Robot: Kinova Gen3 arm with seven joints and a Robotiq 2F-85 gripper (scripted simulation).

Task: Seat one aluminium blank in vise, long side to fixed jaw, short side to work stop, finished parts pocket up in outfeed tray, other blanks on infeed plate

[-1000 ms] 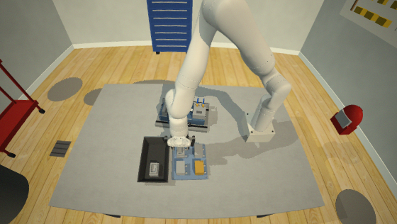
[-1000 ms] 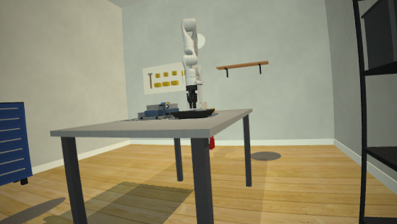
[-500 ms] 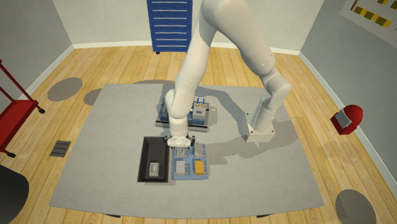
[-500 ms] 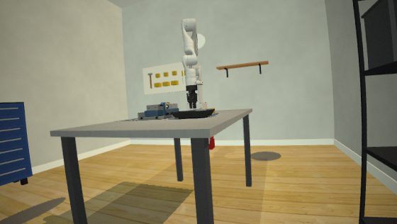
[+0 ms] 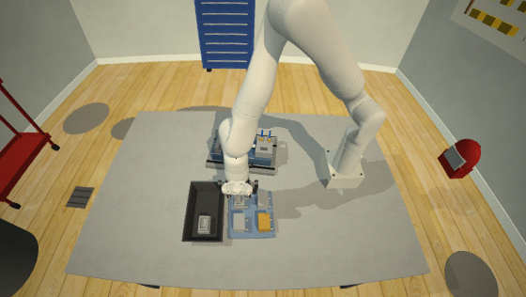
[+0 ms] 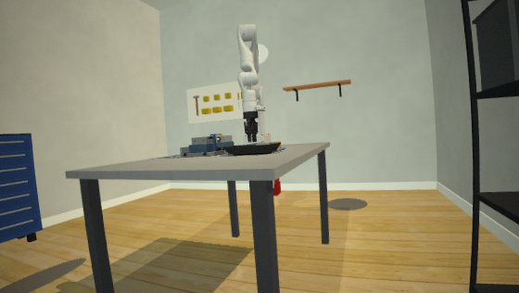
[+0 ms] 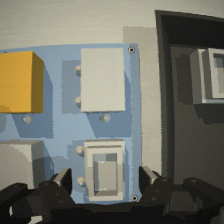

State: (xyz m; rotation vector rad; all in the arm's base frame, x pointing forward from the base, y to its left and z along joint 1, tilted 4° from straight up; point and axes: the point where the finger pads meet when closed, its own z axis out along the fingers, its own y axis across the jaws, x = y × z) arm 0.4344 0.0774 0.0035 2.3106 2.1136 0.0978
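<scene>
My gripper is now 8 cm past the brass blank, 10 cm to the right of it and 4 cm above it. From my hand the other things lie so: hose block: 12 cm behind, 21 cm to the right, 1 cm above; then vise: 3 cm behind, 24 cm to the right, 3 cm below.
</scene>
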